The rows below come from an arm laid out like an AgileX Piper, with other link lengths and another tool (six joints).
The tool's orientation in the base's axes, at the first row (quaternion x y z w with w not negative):
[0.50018, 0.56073, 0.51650, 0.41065]
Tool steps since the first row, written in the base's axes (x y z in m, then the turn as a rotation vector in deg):
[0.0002, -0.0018, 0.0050, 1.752, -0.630, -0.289]
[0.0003, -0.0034, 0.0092, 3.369, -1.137, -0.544]
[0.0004, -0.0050, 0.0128, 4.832, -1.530, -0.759]
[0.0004, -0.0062, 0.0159, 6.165, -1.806, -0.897]
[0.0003, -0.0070, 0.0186, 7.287, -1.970, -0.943]
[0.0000, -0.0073, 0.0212, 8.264, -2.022, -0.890]
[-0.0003, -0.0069, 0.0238, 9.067, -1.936, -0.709]
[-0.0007, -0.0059, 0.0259, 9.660, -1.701, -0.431]
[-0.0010, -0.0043, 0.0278, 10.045, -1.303, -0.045]
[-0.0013, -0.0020, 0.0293, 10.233, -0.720, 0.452]
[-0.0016, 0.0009, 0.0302, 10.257, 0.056, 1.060]
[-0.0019, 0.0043, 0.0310, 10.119, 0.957, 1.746]
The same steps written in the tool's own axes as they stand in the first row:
[-0.0015, 0.0050, -0.0008, -0.921, -0.025, 1.643]
[-0.0029, 0.0093, -0.0015, -1.698, -0.039, 3.171]
[-0.0043, 0.0129, -0.0021, -2.334, -0.039, 4.562]
[-0.0053, 0.0160, -0.0027, -2.831, 0.016, 5.836]
[-0.0059, 0.0187, -0.0033, -3.177, 0.130, 6.911]
[-0.0060, 0.0212, -0.0040, -3.384, 0.317, 7.850]
[-0.0054, 0.0238, -0.0045, -3.419, 0.603, 8.626]
[-0.0042, 0.0257, -0.0050, -3.268, 0.952, 9.209]
[-0.0025, 0.0275, -0.0053, -2.917, 1.373, 9.602]
[-0.0001, 0.0289, -0.0054, -2.346, 1.871, 9.820]
[0.0028, 0.0296, -0.0053, -1.551, 2.450, 9.896]
[0.0063, 0.0303, -0.0051, -0.602, 3.080, 9.824]

